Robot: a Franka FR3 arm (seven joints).
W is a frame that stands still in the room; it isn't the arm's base.
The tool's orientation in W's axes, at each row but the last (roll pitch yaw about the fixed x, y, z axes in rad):
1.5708 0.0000 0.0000
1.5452 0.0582 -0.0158
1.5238 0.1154 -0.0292
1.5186 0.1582 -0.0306
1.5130 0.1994 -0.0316
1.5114 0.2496 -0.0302
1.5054 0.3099 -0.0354
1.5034 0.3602 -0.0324
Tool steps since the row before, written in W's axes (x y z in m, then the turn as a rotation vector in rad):
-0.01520 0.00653 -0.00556 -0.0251 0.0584 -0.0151
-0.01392 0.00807 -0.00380 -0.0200 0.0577 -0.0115
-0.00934 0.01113 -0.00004 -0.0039 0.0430 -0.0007
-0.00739 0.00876 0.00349 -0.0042 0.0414 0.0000
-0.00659 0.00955 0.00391 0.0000 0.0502 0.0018
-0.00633 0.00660 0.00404 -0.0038 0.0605 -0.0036
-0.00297 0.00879 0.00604 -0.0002 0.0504 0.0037
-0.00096 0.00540 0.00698 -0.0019 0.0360 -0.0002
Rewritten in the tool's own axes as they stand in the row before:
-0.01520 -0.00556 -0.00653 -0.0251 -0.0151 -0.0584
-0.01380 -0.00441 -0.00796 -0.0202 -0.0112 -0.0577
-0.00959 -0.00064 -0.01089 -0.0050 0.0007 -0.0429
-0.00811 0.00268 -0.00840 -0.0054 0.0013 -0.0412
-0.00753 0.00300 -0.00918 -0.0019 0.0043 -0.0500
-0.00732 0.00268 -0.00626 -0.0046 -0.0013 -0.0605
-0.00497 0.00531 -0.00835 -0.0030 0.0062 -0.0501
-0.00352 0.00648 -0.00494 -0.0028 0.0012 -0.0359

